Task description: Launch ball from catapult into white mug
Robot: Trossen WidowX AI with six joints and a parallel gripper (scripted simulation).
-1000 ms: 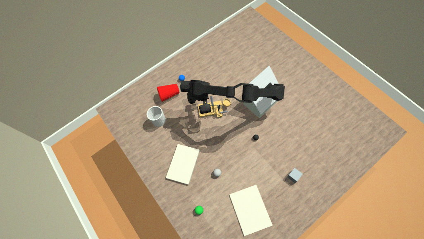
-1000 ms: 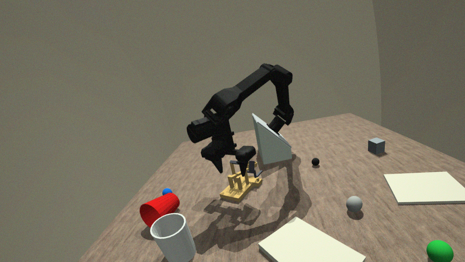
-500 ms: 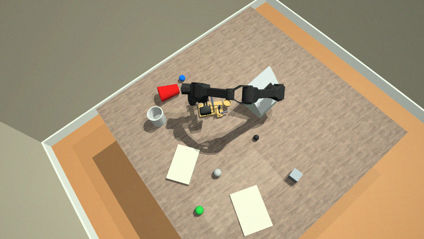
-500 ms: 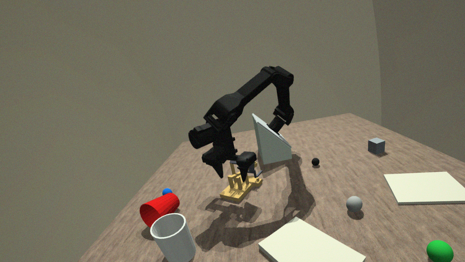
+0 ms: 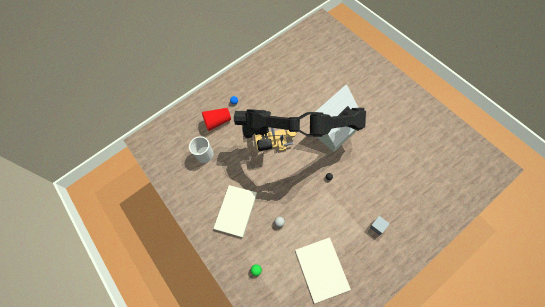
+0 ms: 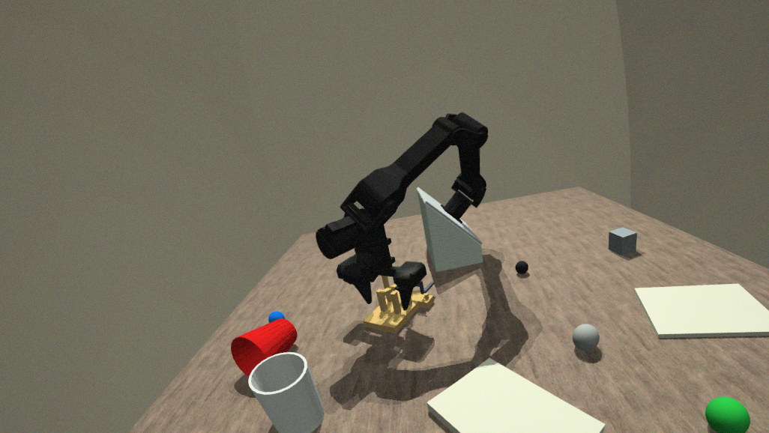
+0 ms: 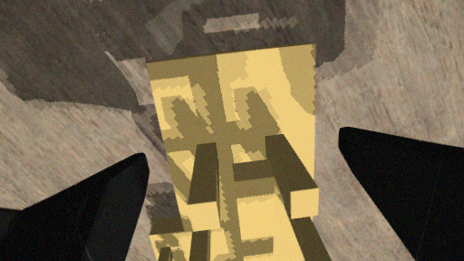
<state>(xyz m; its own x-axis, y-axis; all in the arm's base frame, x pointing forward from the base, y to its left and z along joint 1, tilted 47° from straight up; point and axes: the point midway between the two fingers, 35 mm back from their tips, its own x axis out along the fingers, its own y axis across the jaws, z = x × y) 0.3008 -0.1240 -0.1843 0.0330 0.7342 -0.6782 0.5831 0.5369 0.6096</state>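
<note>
My gripper tip is now 33 cm to the right of the black ball, 7 cm past it and 2 cm above it. The rest, counted from my gripper tip: white mug: 24 cm ahead, 16 cm to the right, 1 cm below; blue ball: 27 cm to the right, 5 cm behind, 2 cm below; wooden catapult: 6 cm to the left, 5 cm behind, 2 cm above.
</note>
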